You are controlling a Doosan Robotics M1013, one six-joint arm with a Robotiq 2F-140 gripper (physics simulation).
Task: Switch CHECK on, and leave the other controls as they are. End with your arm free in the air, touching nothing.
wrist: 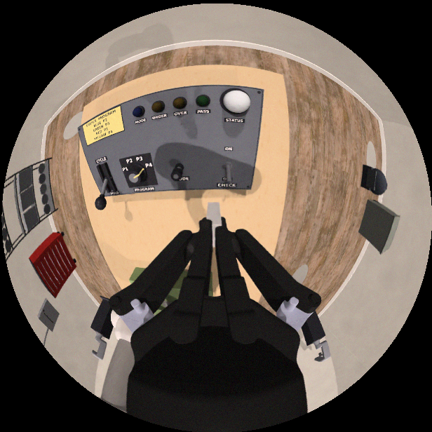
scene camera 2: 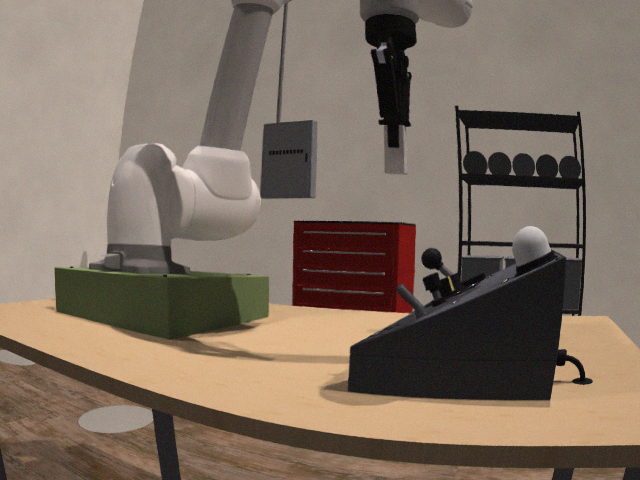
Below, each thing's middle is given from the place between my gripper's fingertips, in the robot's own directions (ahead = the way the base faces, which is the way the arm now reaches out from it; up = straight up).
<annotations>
Now: the dark sloped control panel (scene camera 2: 498, 339) 170 mm below my hand, 140 mm to the left of it and 140 mm ahead of it.
</annotations>
